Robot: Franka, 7 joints.
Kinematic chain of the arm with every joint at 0, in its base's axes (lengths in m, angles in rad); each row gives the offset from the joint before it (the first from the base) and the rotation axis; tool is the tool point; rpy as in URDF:
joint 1: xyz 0 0 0.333 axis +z
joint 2: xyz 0 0 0 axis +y
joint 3: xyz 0 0 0.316 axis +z
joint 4: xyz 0.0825 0 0 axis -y
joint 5: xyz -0.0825 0 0.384 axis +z
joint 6: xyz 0 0 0 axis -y
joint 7: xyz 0.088 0 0 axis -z
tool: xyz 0 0 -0.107 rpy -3.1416 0 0
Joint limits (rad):
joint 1: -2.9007..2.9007
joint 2: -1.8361..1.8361
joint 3: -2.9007..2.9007
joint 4: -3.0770..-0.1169
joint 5: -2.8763..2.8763
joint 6: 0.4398..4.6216
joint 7: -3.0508..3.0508
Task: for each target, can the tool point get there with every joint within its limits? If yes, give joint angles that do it. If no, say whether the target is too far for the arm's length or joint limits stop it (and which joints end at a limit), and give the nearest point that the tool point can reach.
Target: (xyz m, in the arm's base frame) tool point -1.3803 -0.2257 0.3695
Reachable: no: too far | nearest point -0.8464 -0.1384 0.3554 | short by 0.541 m
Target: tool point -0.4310 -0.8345 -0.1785
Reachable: no: too far | nearest point -0.3457 -0.6694 -0.0773 | short by 0.212 m
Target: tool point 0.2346 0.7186 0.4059
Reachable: yes | joints 0.3767 1.5512 1.6469 -1.4441 -0.7476 2.6565 -1.6505
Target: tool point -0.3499 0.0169 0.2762
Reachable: yes | joints 1.7118 0.7561 0.9913 -2.4811 -2.1410 3.8961 -2.3454
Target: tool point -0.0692 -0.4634 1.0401
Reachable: yes | joints -1.3490 0.5758 -1.3844 -0.3995 0.8505 2.9508 1.0801
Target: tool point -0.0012 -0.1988 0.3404
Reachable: yes | joints -0.8072 -0.3798 -0.9289 -2.7068 0.1861 0.8137 -1.5077
